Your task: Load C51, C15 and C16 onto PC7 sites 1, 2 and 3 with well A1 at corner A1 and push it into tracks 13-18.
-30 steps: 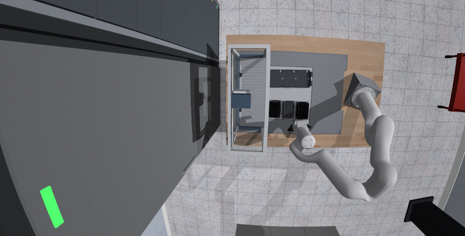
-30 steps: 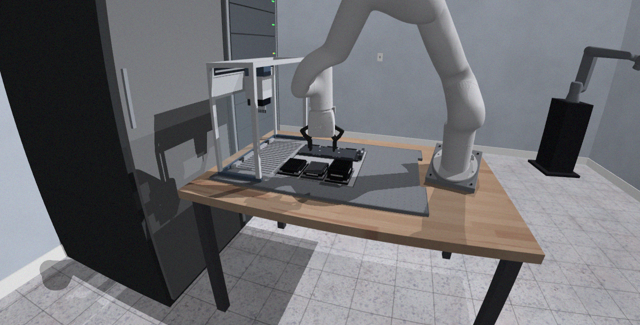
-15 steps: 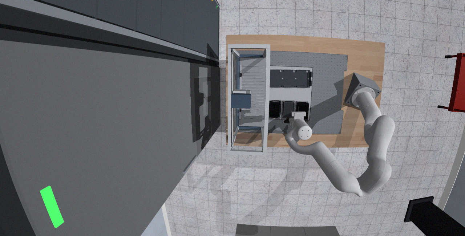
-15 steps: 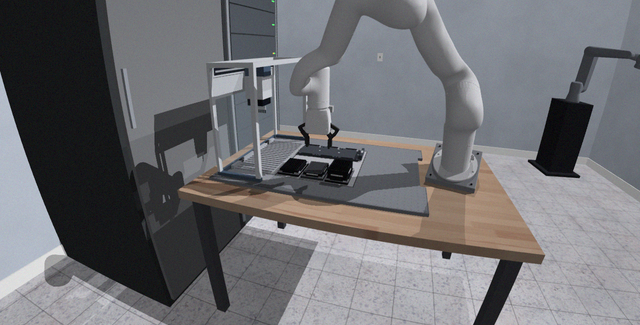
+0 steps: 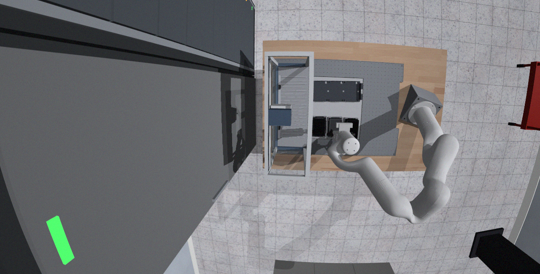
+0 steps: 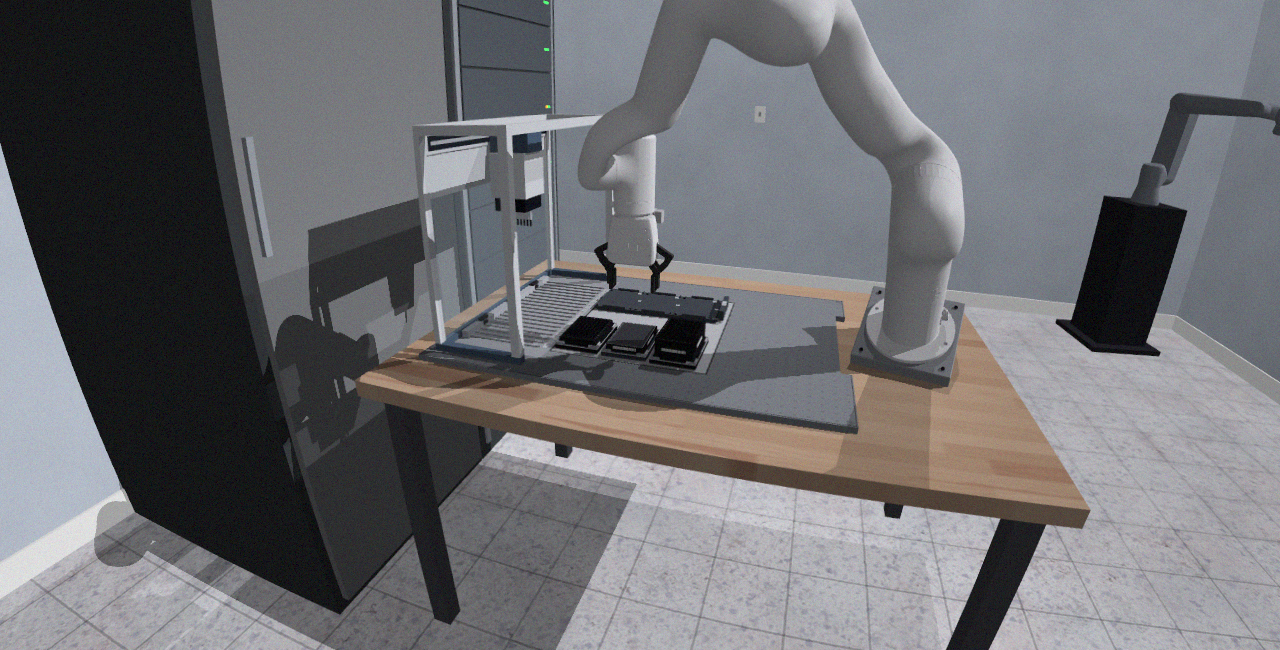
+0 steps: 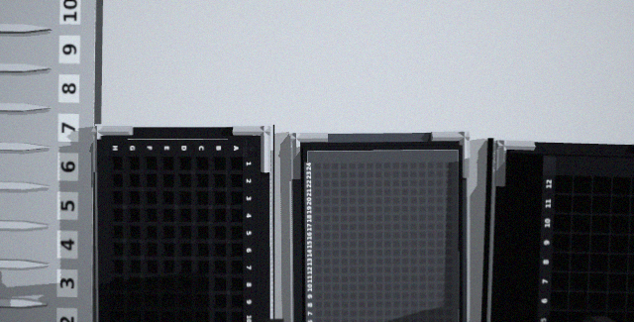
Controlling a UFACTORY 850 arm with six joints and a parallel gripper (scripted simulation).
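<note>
My hand is 14 cm above the nest S2. From my hand the other things lie so: plate carrier PC7: 3 cm behind, 24 cm to the right, 13 cm below; plate C15: 11 cm ahead, 2 cm to the right, 12 cm below; frame post: 22 cm ahead, 13 cm to the left, 11 cm above.
</note>
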